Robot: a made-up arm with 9 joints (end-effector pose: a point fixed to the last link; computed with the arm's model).
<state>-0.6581 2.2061 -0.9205 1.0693 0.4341 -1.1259 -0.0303 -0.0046 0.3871</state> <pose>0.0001 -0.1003 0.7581 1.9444 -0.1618 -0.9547</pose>
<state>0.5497 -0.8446 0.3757 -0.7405 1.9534 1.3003 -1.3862 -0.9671 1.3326</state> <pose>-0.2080 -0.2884 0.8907 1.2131 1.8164 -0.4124</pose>
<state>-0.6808 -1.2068 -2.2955 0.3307 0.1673 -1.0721 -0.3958 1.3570 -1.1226</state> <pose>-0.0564 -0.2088 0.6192 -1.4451 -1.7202 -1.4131</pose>
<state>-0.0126 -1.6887 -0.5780 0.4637 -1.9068 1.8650 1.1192 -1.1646 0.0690</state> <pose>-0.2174 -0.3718 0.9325 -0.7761 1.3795 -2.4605</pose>
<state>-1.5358 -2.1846 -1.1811 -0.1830 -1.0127 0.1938 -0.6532 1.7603 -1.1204</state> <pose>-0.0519 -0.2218 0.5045 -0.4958 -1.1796 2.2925</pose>
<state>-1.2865 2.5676 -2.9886 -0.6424 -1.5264 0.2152 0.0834 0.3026 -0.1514</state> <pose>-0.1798 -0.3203 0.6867 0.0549 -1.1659 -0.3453</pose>
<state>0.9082 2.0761 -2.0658 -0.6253 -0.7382 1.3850 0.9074 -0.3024 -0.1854</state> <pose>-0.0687 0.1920 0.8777 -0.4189 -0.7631 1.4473</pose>
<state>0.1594 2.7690 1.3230 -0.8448 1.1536 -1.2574 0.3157 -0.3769 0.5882</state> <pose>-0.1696 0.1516 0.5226 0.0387 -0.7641 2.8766</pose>
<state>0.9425 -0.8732 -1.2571 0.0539 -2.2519 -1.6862 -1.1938 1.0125 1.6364</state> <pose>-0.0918 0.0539 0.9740 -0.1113 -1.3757 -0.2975</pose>
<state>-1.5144 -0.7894 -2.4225 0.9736 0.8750 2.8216 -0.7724 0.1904 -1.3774</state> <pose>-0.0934 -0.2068 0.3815 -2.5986 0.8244 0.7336</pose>
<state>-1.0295 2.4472 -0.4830 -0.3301 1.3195 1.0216 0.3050 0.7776 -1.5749</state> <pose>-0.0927 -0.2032 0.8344 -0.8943 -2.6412 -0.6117</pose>
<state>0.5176 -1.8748 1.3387 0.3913 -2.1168 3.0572 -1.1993 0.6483 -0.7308</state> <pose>-0.2647 -0.4295 0.6419 1.4216 -1.6866 -0.8451</pose>
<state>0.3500 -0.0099 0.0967 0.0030 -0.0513 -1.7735 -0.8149 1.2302 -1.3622</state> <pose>-0.4152 -0.1908 1.0199 0.1028 -0.3454 2.2067</pose>
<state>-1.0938 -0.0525 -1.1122 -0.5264 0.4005 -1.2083 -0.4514 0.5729 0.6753</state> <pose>-0.2129 -0.4041 0.5692 1.5065 1.7392 1.3156</pose>
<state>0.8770 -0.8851 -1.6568 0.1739 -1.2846 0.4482 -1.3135 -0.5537 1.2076</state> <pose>-0.1655 -0.0851 0.9371 1.7494 -2.0227 0.0204</pose>
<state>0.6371 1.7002 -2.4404 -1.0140 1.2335 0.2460 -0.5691 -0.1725 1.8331</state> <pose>-0.3236 -0.0429 0.7908 0.3337 1.1140 -0.0363</pose>
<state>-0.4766 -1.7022 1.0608 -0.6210 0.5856 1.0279 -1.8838 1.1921 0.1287</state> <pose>-0.0874 -0.0871 0.3674 -1.2338 -0.8387 1.1576</pose>
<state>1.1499 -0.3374 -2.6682 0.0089 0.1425 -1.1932 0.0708 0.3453 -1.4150</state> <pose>-0.0990 -0.0131 0.8481 2.7998 0.7615 -0.8552</pose>
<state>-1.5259 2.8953 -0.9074 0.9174 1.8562 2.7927 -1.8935 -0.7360 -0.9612</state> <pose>-0.0546 -0.2301 0.6525 0.6220 -0.5048 0.3360</pose>
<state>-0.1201 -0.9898 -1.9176 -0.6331 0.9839 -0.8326 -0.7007 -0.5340 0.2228</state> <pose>-0.0008 -0.3675 0.7095 0.6512 -0.7947 -1.4118</pose>
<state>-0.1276 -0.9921 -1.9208 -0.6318 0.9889 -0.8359 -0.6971 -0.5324 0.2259</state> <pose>-0.0005 -0.3676 0.7070 0.6509 -0.7913 -1.4117</pose>
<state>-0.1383 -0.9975 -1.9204 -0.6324 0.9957 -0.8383 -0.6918 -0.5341 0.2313</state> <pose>0.0006 -0.3677 0.7029 0.6622 -0.7802 -1.4132</pose>
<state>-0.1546 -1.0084 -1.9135 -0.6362 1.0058 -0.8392 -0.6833 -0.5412 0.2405</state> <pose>0.0032 -0.3679 0.6961 0.6940 -0.7561 -1.4173</pose>
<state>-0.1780 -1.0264 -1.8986 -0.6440 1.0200 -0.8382 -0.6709 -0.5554 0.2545</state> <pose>0.0076 -0.3676 0.6860 0.7513 -0.7145 -1.4241</pose>
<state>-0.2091 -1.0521 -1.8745 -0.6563 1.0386 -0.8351 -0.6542 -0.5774 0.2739</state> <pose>0.0141 -0.3663 0.6724 0.8365 -0.6532 -1.4330</pose>
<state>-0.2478 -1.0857 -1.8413 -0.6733 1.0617 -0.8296 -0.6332 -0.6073 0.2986</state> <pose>0.0226 -0.3628 0.6556 0.9492 -0.5700 -1.4416</pose>
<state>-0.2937 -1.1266 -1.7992 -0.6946 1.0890 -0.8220 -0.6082 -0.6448 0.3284</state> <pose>0.0330 -0.3562 0.6367 1.0865 -0.4647 -1.4473</pose>
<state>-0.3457 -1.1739 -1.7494 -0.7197 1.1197 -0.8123 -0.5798 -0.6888 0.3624</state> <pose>0.0447 -0.3455 0.6171 1.2437 -0.3379 -1.4459</pose>
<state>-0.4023 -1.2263 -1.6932 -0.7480 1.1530 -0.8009 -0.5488 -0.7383 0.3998</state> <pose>0.0573 -0.3305 0.5990 1.4146 -0.1918 -1.4334</pose>
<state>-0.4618 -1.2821 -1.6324 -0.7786 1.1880 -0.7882 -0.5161 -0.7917 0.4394</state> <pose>0.0698 -0.3118 0.5841 1.5921 -0.0301 -1.4060</pose>
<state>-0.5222 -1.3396 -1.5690 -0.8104 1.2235 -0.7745 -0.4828 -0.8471 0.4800</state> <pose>0.0816 -0.2908 0.5743 1.7688 0.1415 -1.3613</pose>
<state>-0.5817 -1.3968 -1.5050 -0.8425 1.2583 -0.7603 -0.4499 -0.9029 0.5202</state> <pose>0.0918 -0.2695 0.5700 1.9380 0.3164 -1.2983</pose>
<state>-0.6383 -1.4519 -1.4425 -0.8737 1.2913 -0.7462 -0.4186 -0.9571 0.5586</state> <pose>0.1001 -0.2499 0.5708 2.0935 0.4871 -1.2191</pose>
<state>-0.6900 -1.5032 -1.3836 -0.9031 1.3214 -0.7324 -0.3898 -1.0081 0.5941</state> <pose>0.1064 -0.2335 0.5758 2.2310 0.6465 -1.1277</pose>
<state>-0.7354 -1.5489 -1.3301 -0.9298 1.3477 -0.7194 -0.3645 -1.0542 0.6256</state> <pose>0.1109 -0.2211 0.5831 2.3474 0.7882 -1.0308</pose>
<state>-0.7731 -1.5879 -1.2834 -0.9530 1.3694 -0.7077 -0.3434 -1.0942 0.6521</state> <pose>0.1138 -0.2127 0.5913 2.4418 0.9076 -0.9360</pose>
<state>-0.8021 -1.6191 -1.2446 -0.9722 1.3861 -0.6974 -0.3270 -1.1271 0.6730</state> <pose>0.1156 -0.2076 0.5988 2.5145 1.0022 -0.8511</pose>
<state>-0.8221 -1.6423 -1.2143 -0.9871 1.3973 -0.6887 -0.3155 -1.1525 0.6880</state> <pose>0.1168 -0.2051 0.6052 2.5673 1.0717 -0.7821</pose>
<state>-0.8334 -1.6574 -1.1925 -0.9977 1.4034 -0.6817 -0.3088 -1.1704 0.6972</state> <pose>0.1175 -0.2044 0.6098 2.6022 1.1174 -0.7329</pose>
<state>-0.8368 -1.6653 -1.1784 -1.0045 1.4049 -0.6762 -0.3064 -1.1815 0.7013</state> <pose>0.1180 -0.2046 0.6129 2.6222 1.1424 -0.7038</pose>
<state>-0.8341 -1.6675 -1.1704 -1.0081 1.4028 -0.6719 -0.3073 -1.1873 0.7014</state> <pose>0.1185 -0.2056 0.6147 2.6311 1.1516 -0.6915</pose>
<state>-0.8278 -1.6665 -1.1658 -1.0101 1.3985 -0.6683 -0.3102 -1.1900 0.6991</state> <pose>0.1189 -0.2069 0.6159 2.6340 1.1516 -0.6889</pose>
